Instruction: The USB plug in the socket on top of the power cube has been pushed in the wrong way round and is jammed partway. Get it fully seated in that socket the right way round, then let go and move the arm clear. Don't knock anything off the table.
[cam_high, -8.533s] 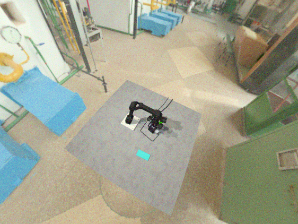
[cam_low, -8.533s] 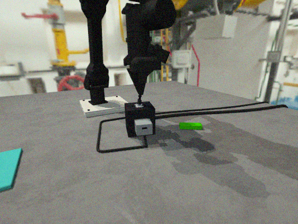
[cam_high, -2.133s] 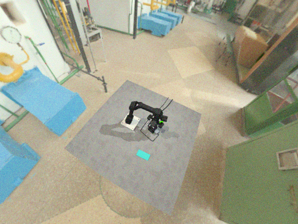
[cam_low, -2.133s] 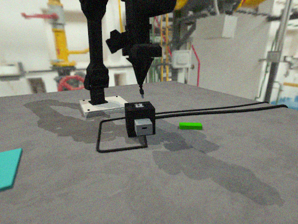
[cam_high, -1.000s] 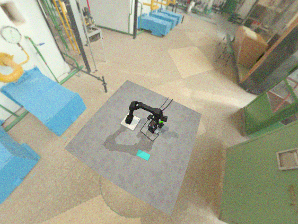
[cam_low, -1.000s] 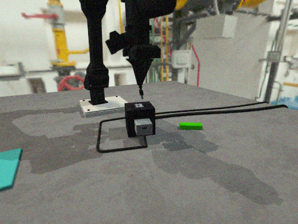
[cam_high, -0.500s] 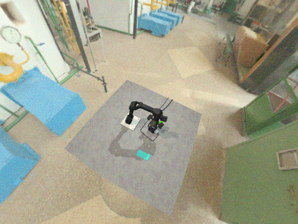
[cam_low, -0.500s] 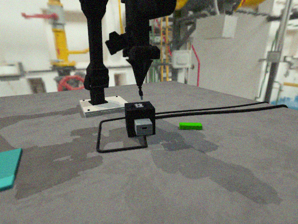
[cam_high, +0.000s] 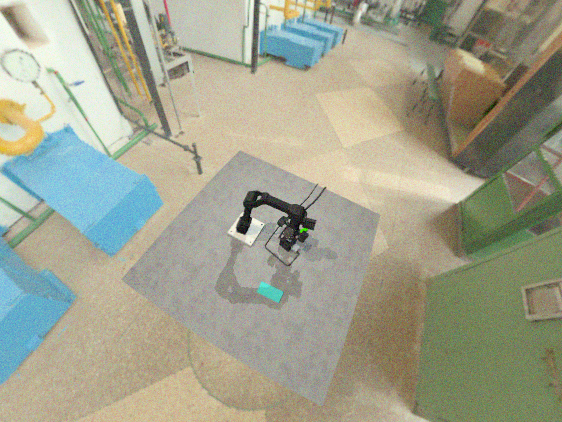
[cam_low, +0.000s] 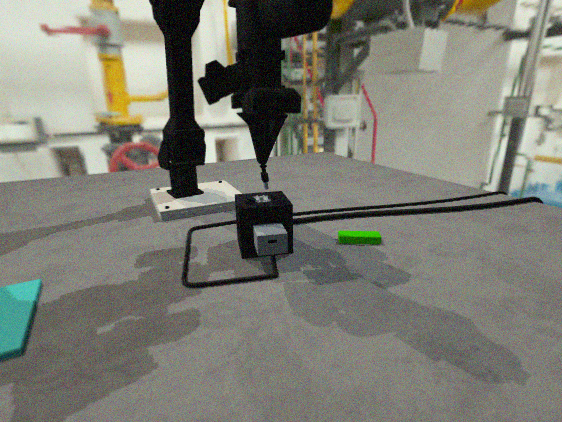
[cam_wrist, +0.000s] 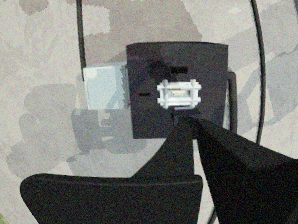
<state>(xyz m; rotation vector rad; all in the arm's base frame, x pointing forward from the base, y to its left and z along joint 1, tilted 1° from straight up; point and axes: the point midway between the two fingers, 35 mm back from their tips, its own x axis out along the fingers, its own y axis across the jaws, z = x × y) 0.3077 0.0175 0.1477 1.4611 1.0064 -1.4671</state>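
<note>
My gripper tip is 20 mm above the black USB plug. Also, from my gripper tip: teal card: 330 mm to the right, 130 mm below; green block: 80 mm ahead, 130 mm to the left, 120 mm below; white-rimmed socket: 60 mm below.
</note>
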